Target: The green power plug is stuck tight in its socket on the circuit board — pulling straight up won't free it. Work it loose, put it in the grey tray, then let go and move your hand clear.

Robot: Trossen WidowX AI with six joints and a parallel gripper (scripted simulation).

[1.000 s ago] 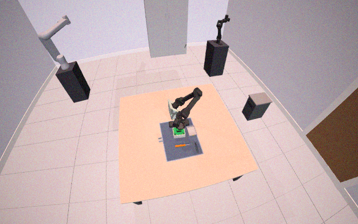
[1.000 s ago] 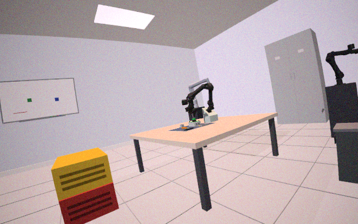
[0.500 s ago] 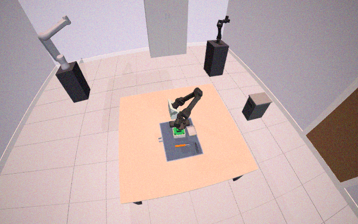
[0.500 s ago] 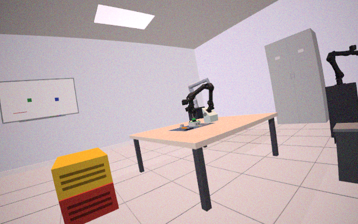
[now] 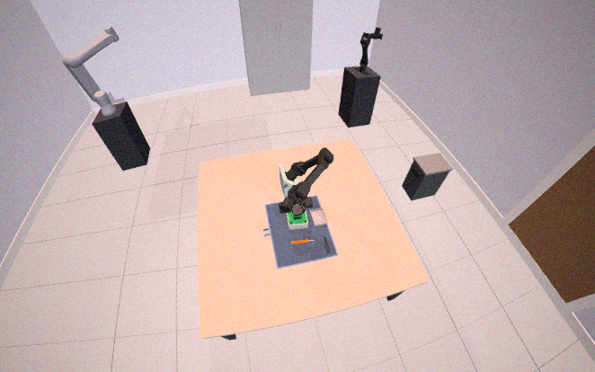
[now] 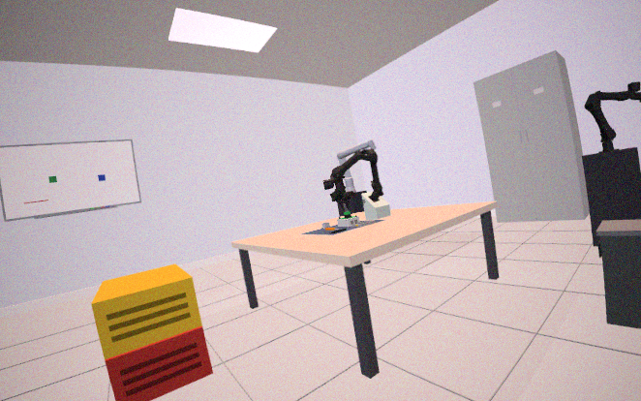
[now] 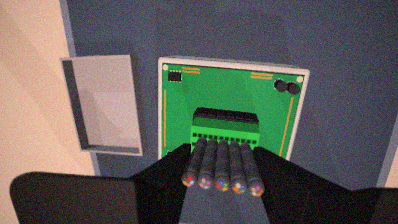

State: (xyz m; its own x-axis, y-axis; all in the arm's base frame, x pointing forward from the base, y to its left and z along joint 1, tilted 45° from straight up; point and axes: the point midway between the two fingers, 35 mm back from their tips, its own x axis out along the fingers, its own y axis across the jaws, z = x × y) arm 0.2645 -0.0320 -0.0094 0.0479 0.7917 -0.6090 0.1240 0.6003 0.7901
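The green power plug lies 2 cm below my gripper tip. Round my gripper tip: blue mat: 11 cm below, 5 cm ahead.
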